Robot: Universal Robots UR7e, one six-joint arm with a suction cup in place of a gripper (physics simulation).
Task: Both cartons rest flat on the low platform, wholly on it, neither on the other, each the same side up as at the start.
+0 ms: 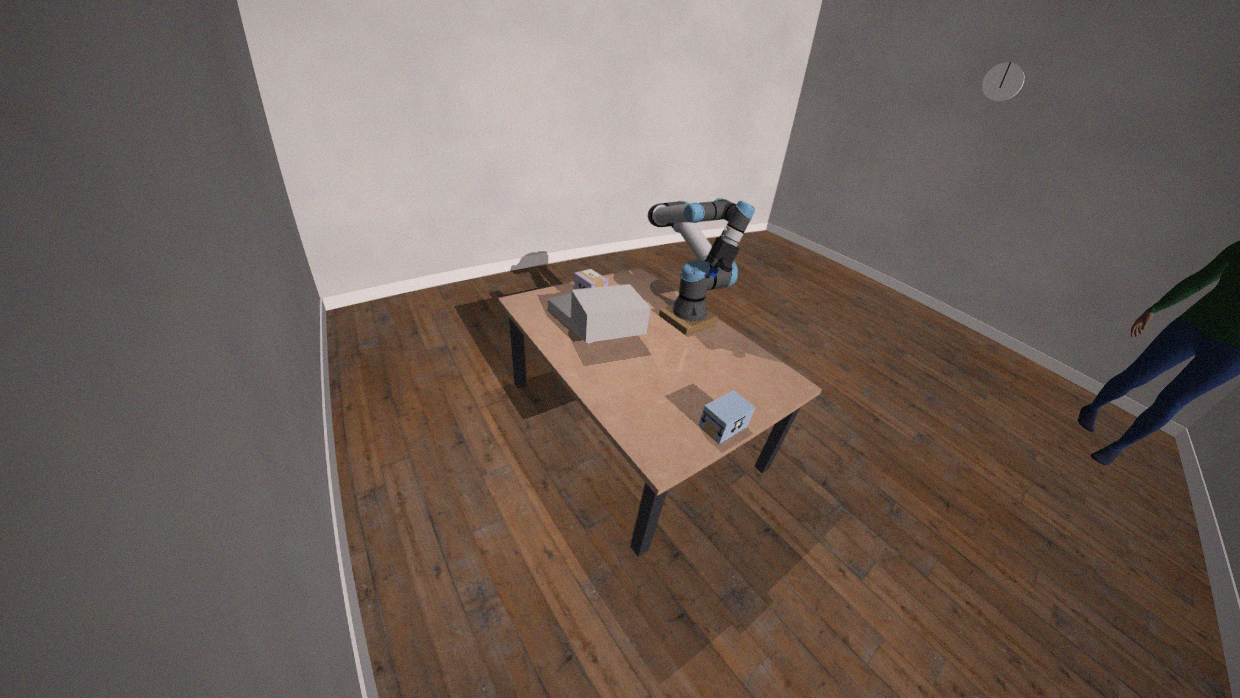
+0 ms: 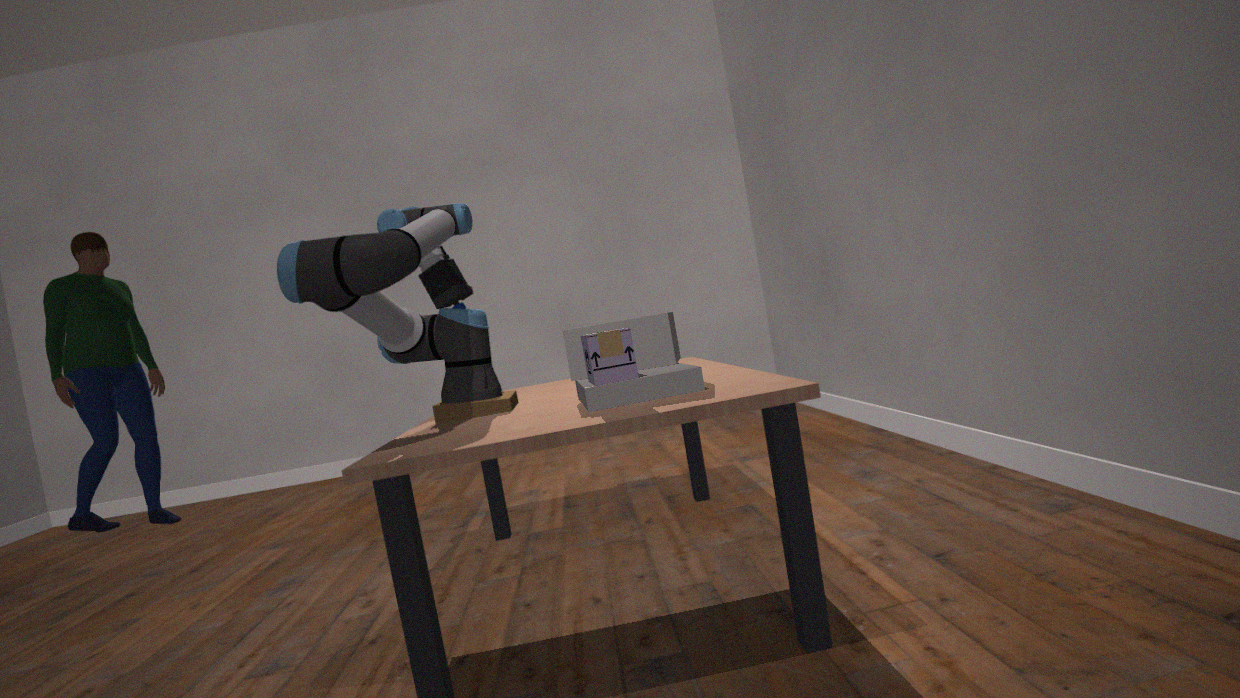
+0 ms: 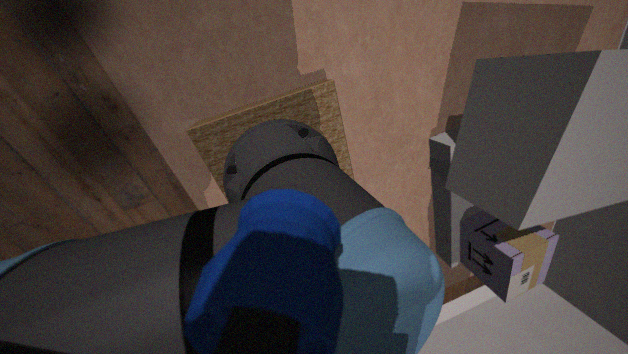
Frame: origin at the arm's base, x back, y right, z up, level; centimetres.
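Where they show: hand, its tool point: [image 1: 711, 275] [image 3: 289, 233]; arm's base, origin of its link: [image 1: 689, 311] [image 2: 472, 398] [image 3: 282, 174].
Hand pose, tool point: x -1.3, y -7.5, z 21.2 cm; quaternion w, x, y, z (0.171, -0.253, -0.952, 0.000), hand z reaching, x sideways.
Observation:
Each offset is from my tool point to the centre of the thing. Level surfaces: height alone.
A light-blue carton @(dx -41.0, dy -43.0, dz -20.8 cm) [image 1: 727, 416] with dark markings stands alone near the front corner of the table @(dz -25.2 cm) [image 1: 633, 391] [image 2: 537, 416]. A lilac carton @(dx -29.2, dy +40.9, dz -15.3 cm) [image 1: 591, 277] [image 2: 609, 356] [image 3: 509, 259] with tan tape and black arrows stands at the far end, between a tall grey block @(dx -37.7, dy +18.5, dz -14.4 cm) [image 1: 609, 312] [image 2: 667, 338] [image 3: 527, 132] and the low grey platform @(dx -35.2, dy +32.8, dz -22.8 cm) [image 1: 559, 306] [image 2: 645, 385]. I cannot tell whether it rests on the platform. My arm is folded down over its own base. The blue suction cup [image 3: 263, 264] [image 1: 710, 276] hangs just above the arm's shoulder and holds nothing.
The arm stands on a wooden base plate [image 1: 694, 326] [image 2: 475, 407] [image 3: 263, 114] at the table's edge. A person in a green top [image 1: 1188, 346] [image 2: 99, 373] walks on the floor off to one side of the table. A wall clock [image 1: 1002, 81] hangs high up.

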